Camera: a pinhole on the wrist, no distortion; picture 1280 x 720 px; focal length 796.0 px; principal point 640.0 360.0 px. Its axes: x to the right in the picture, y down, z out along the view. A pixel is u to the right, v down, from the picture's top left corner.
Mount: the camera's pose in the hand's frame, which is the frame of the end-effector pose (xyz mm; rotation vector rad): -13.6 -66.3 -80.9 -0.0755 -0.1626 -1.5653
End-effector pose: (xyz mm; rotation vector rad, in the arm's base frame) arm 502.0 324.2 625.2 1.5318 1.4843 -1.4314
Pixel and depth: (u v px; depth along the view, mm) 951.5 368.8 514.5
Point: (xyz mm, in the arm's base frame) 196.7 -64.8 586.8
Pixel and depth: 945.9 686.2 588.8
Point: 115.6 -67.8 352.1
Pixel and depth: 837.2 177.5 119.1
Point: 426.3 289.7 679.4
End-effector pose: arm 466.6 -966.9 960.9 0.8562 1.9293 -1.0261
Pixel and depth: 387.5 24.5 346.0
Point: 702.4 -1165.9 992.3
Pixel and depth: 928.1 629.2 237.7
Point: 400.8 -1157.1 891.3
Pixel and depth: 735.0 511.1 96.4
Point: 420.5 -1010.1 977.2
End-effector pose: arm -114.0 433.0 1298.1 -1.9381 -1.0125 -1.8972
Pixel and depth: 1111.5 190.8 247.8
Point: -72.8 648.4 1149.0
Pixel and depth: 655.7 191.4 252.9
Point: 2.0 535.3 1190.9
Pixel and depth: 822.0 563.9 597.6
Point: 227.3 876.1 1300.2
